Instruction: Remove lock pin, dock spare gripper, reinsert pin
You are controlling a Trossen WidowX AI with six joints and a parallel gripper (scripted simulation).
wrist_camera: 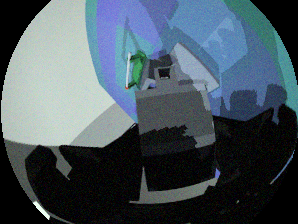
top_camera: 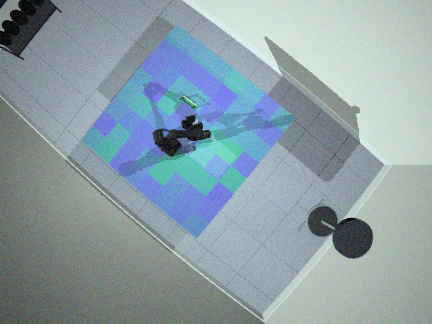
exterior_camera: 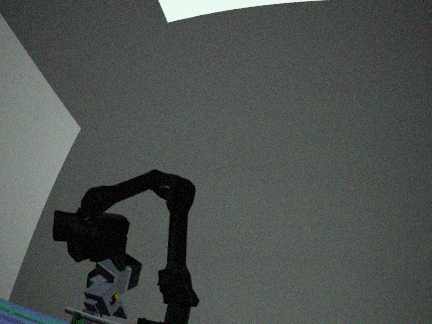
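Right now the green upright piece is 170 mm ahead of my gripper tip, 100 mm to the left of it and 100 mm below it. From my gripper tip the other things lie so: spare gripper: 10 mm to the right, 10 mm above; then mount: 80 mm below, 40 mm ahead, 10 mm to the left.
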